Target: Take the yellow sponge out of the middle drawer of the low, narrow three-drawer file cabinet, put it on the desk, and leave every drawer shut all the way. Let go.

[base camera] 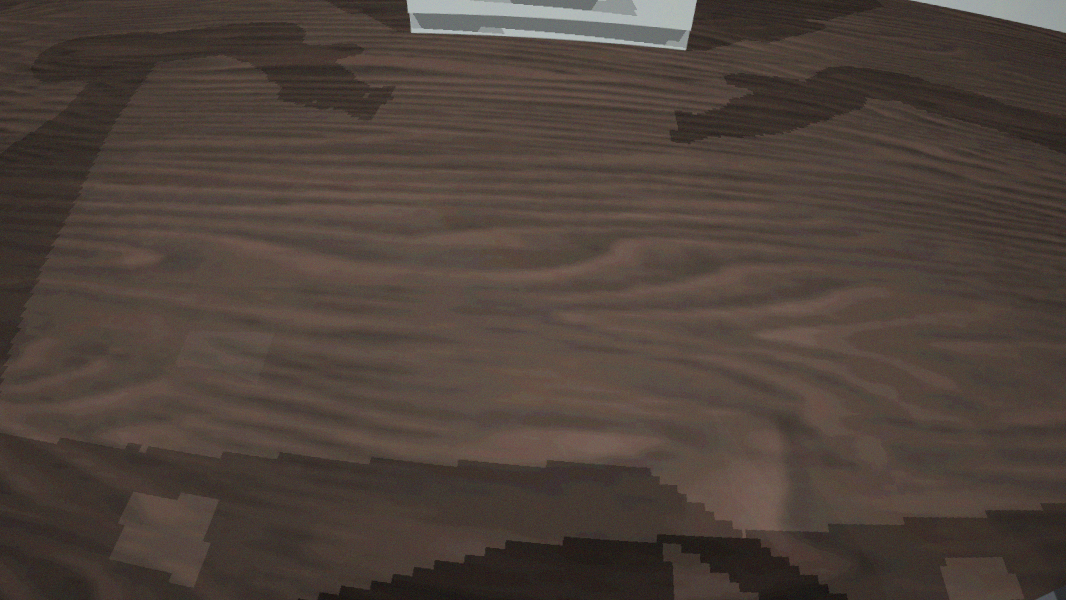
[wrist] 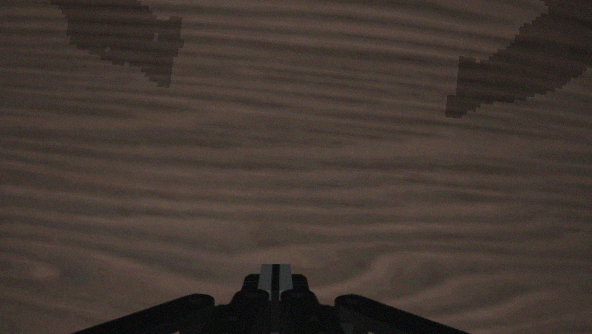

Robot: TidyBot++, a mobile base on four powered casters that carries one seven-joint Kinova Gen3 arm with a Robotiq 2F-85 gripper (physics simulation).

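Observation:
The lower part of the pale file cabinet shows at the top edge of the base camera view, a little right of the middle. The rest of it is cut off, so the state of its drawers cannot be told. My gripper is shut and empty at the bottom of the wrist view, pointing down over the brown wood-grain floor. The cabinet does not show in the wrist view. The yellow sponge and the desk do not show in either view.
The wooden floor runs up to the cabinet's base. Dark shadows of the arm lie on it at left and right. A pale wall shows at the top right corner of the base camera view.

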